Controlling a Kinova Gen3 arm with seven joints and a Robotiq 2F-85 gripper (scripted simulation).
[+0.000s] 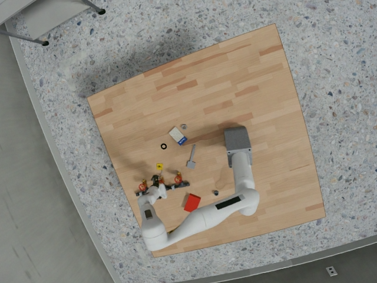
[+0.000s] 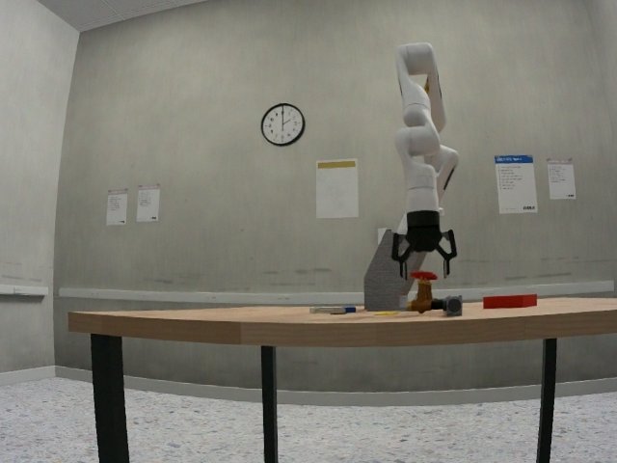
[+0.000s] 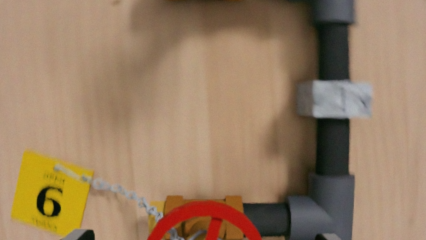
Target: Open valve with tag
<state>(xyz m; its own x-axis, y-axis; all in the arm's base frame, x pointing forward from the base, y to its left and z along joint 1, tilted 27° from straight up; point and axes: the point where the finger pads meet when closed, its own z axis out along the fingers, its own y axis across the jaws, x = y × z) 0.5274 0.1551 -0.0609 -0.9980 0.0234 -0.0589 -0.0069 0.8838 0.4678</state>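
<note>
The yellow tag lies 10 mm behind my hand, 90 mm to the right of it and 80 mm below it. From my hand the other things lie so: red block (160 mm behind, 200 mm to the left, 70 mm below); grey scraper (230 mm behind, 100 mm to the right, 80 mm below); blue box (170 mm behind, 270 mm to the right, 70 mm below).
</note>
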